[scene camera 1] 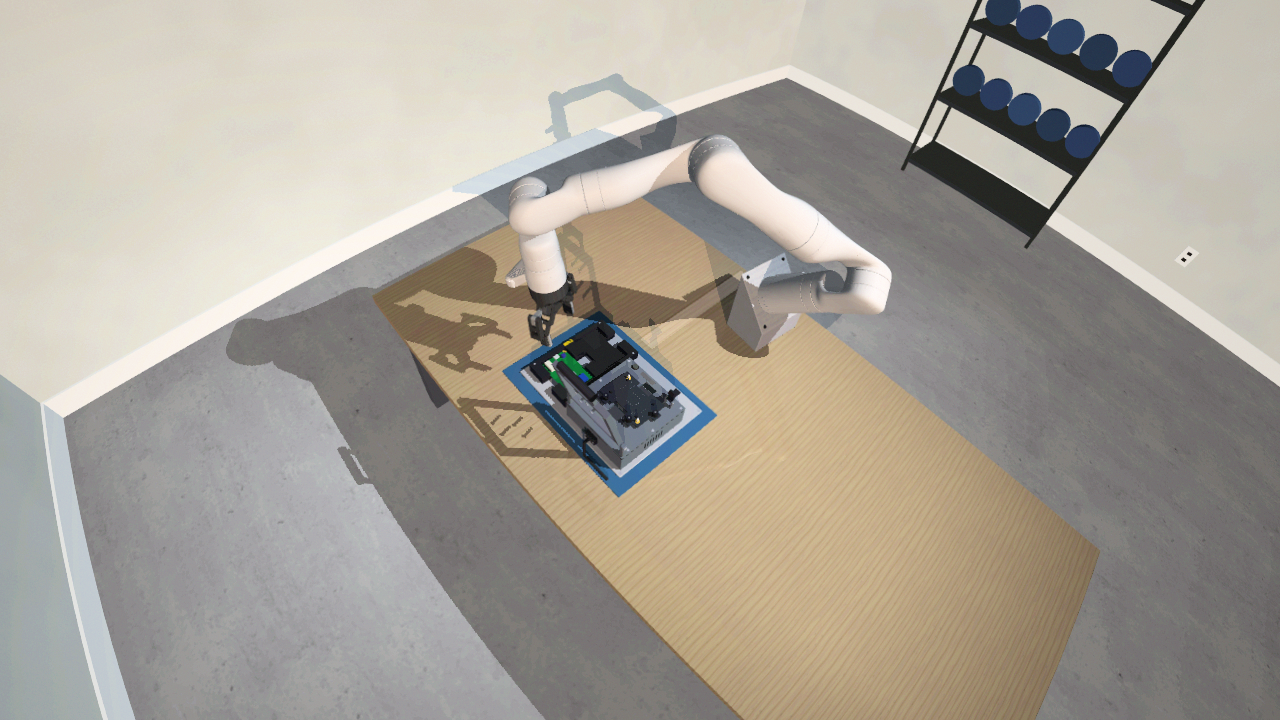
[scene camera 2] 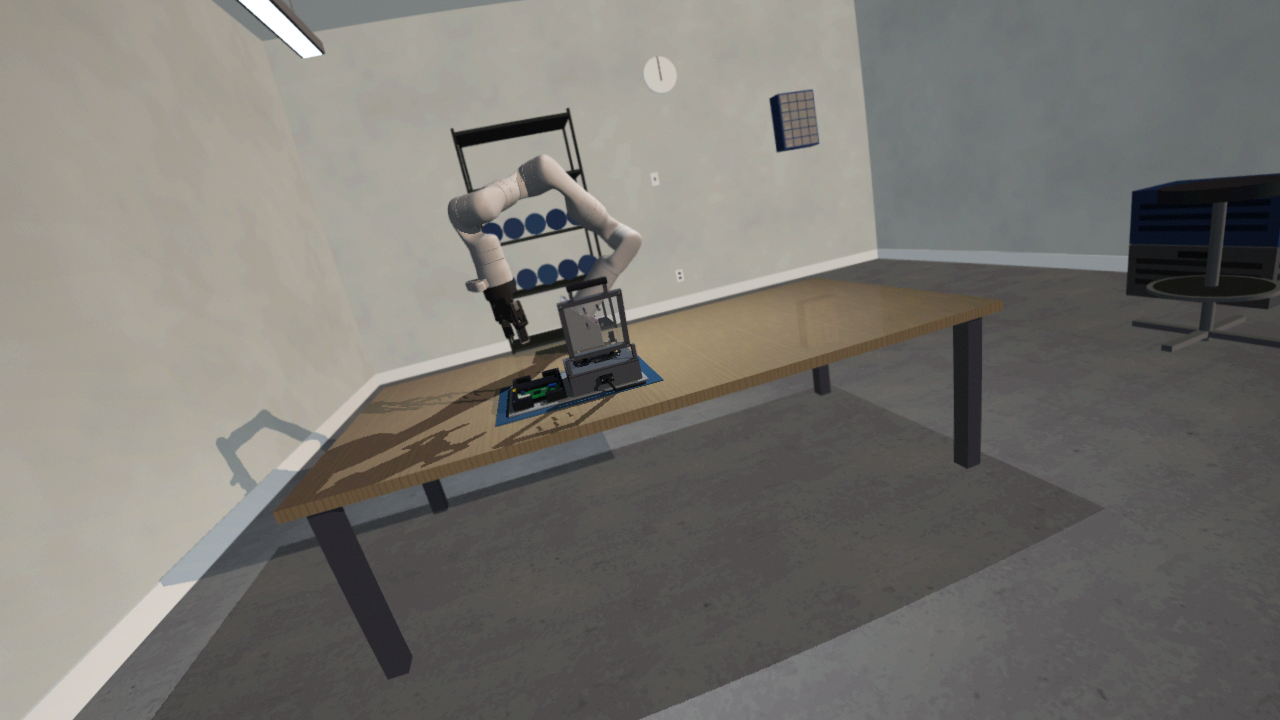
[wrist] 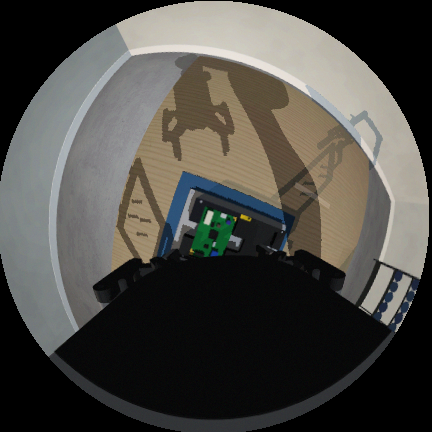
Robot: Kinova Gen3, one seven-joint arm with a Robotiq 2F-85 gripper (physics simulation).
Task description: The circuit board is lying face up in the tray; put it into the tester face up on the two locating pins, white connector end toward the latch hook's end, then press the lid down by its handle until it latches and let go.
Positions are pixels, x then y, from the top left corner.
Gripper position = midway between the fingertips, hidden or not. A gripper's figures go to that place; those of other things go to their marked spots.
Labels:
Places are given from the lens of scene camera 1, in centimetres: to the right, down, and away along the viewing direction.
my gripper [scene camera 1: 558,328]: -17, -6, 110
clear lid [scene camera 1: 578,390]: -11, 5, 92

